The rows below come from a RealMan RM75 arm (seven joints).
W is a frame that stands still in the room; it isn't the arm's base.
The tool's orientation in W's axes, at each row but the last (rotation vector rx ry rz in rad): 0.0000 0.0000 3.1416; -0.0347 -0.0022 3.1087; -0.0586 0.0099 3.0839; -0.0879 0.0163 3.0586; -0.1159 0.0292 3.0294; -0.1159 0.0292 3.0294; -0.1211 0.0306 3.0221; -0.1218 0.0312 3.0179; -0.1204 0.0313 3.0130; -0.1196 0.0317 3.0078; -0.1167 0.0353 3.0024
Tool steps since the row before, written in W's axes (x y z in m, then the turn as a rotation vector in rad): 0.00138 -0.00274 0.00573 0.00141 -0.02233 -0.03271; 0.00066 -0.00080 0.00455 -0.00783 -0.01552 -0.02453; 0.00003 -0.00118 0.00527 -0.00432 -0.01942 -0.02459; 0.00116 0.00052 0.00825 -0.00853 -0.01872 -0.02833; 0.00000 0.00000 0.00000 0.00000 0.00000 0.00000; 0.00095 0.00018 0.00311 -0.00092 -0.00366 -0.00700; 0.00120 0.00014 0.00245 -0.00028 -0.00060 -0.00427; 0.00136 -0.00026 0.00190 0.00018 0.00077 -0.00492; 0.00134 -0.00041 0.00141 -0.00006 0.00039 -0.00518; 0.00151 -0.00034 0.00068 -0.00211 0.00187 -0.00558; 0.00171 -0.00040 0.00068 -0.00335 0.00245 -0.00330
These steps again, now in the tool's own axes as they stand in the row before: -0.00138 0.00274 0.00573 -0.00141 0.02233 -0.03271; -0.00079 0.00077 0.00453 0.00786 0.01581 -0.02433; -0.00030 0.00120 0.00526 0.00414 0.01950 -0.02455; -0.00159 -0.00054 0.00818 0.00860 0.01912 -0.02804; 0.00000 0.00000 0.00000 0.00000 0.00000 0.00000; -0.00116 -0.00024 0.00303 0.00105 0.00363 -0.00699; -0.00137 -0.00024 0.00235 0.00055 0.00056 -0.00425; -0.00153 0.00012 0.00178 0.00032 -0.00086 -0.00490; -0.00149 0.00026 0.00129 0.00053 -0.00046 -0.00515; -0.00159 0.00015 0.00055 0.00278 -0.00166 -0.00535; -0.00180 0.00017 0.00054 0.00390 -0.00203 -0.00297
